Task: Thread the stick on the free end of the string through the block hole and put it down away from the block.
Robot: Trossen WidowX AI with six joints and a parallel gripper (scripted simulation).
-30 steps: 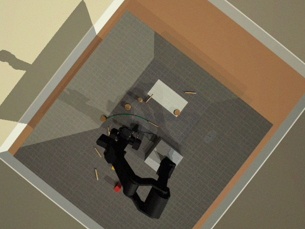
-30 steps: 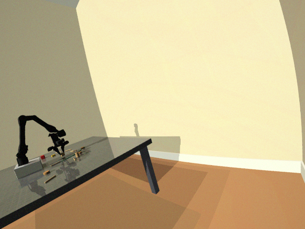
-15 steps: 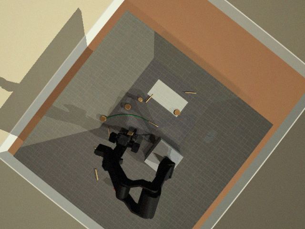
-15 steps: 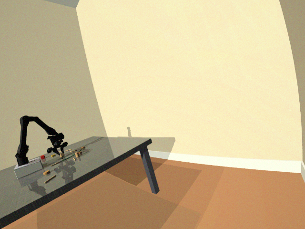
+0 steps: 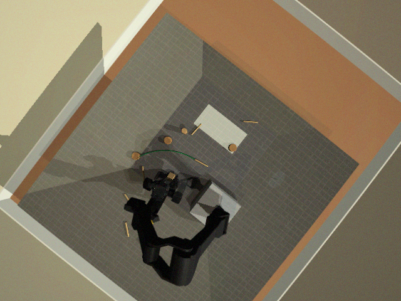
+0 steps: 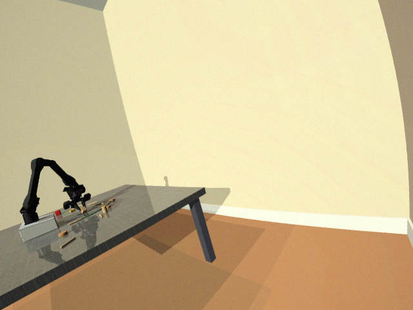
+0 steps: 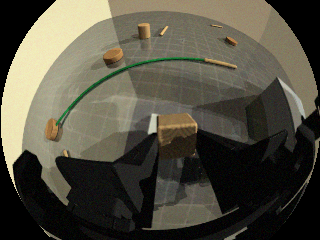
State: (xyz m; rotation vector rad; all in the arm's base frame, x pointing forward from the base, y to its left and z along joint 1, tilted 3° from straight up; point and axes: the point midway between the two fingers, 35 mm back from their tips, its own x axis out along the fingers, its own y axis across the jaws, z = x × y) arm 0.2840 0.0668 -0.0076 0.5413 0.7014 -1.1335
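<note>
Right now my gripper tip is right at the wooden block. Also, from my gripper tip: yellow cube (240 mm to the left, 80 mm behind, 20 mm below); then round button (210 mm ahead, 50 mm to the left, 20 mm below); then thin wooden stick (160 mm to the right, 50 mm behind, 20 mm below).
</note>
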